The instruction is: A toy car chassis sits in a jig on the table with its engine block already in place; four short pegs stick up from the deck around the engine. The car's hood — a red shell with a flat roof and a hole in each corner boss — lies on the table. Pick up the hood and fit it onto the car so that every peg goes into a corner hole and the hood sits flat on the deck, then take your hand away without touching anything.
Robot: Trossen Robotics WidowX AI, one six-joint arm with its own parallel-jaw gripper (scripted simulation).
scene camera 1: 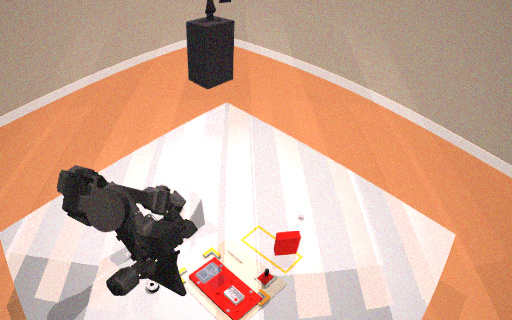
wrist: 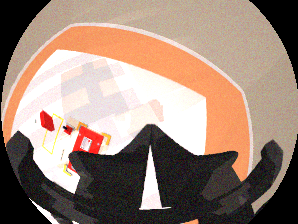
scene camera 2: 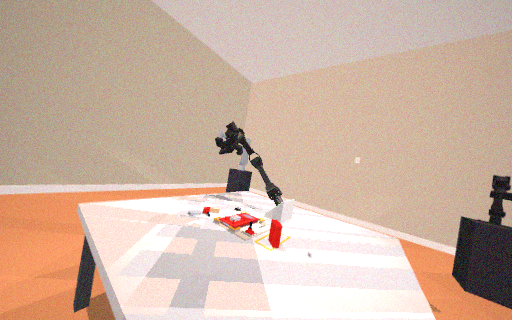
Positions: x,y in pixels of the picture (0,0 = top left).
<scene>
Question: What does my gripper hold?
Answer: Nothing.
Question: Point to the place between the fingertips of my gripper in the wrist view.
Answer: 150,127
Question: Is my gripper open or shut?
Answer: Shut.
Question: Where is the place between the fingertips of my gripper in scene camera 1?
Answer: At 184,295
</scene>
